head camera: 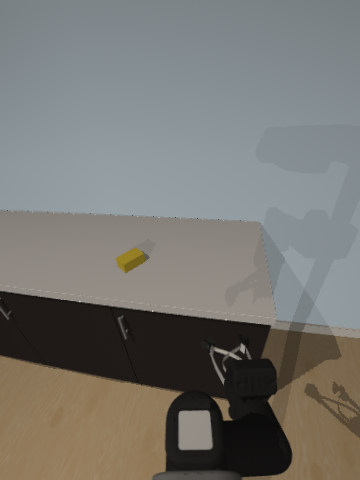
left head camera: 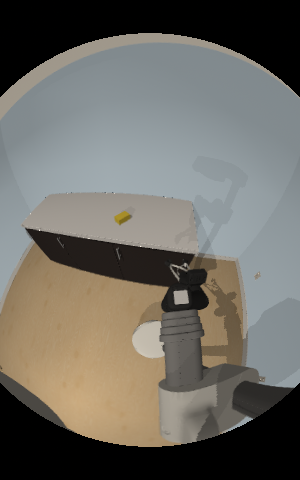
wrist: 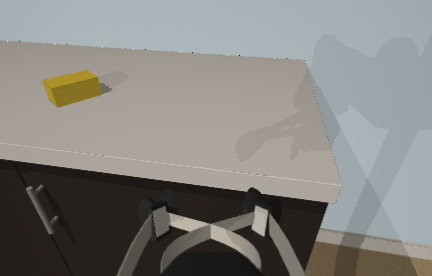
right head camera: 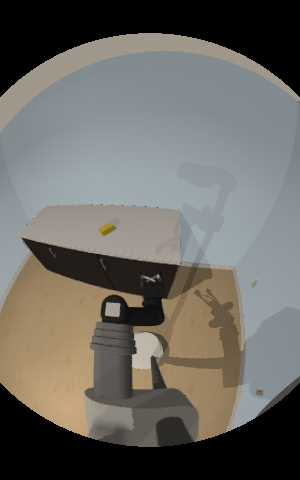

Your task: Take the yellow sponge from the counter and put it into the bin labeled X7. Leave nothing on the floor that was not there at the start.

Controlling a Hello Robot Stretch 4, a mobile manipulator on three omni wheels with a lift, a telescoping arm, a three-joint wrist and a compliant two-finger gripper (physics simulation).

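Seen in the pictures: gripper, fingertip midpoint: (head camera: 223, 339) (left head camera: 175, 260) (wrist: 210, 204) (right head camera: 149, 271); robot's base, origin of the base link: (left head camera: 152, 338) (right head camera: 142, 349).
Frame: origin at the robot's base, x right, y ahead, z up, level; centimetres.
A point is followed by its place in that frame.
A yellow sponge (head camera: 130, 260) @(y 80.9, x -23.3, z 92.6 cm) (left head camera: 122, 217) @(y 81.2, x -23.0, z 92.5 cm) (right head camera: 106, 229) @(y 81.1, x -22.5, z 92.1 cm) (wrist: 73, 89) @(y 81.1, x -22.5, z 91.3 cm) lies on the light counter top (head camera: 200, 270) @(y 78.3, x 4.8, z 88.2 cm) (left head camera: 155, 225) @(y 77.1, x 0.9, z 88.2 cm) (right head camera: 145, 235) @(y 77.9, x 6.5, z 88.2 cm) (wrist: 190, 115) @(y 75.3, x 3.7, z 88.2 cm), left of its right end. My gripper (head camera: 225, 345) @(y 42.7, x 8.4, z 97.0 cm) (left head camera: 178, 266) (right head camera: 150, 276) @(y 42.7, x 8.4, z 97.0 cm) (wrist: 210, 204) @(y 42.7, x 8.4, z 97.0 cm) is open, its two fingertips apart with nothing between them. It is in front of the counter's right part, to the right of the sponge and apart from it. The bin labeled X7 does not show in these views.
Dark cabinet doors (head camera: 170, 345) @(y 63.4, x -9.0, z 59.0 cm) (left head camera: 90, 257) @(y 72.4, x -59.6, z 51.2 cm) with bar handles (head camera: 123, 327) (wrist: 43, 210) form the counter's front. A blue wall (head camera: 150, 100) @(y 125.3, x -13.4, z 145.3 cm) stands behind it. The counter's right end has a corner edge (wrist: 337, 192) @(y 54.6, x 27.3, z 86.7 cm), with wooden floor (head camera: 90, 415) @(y 56.0, x -60.1, z -2.8 cm) beyond and in front.
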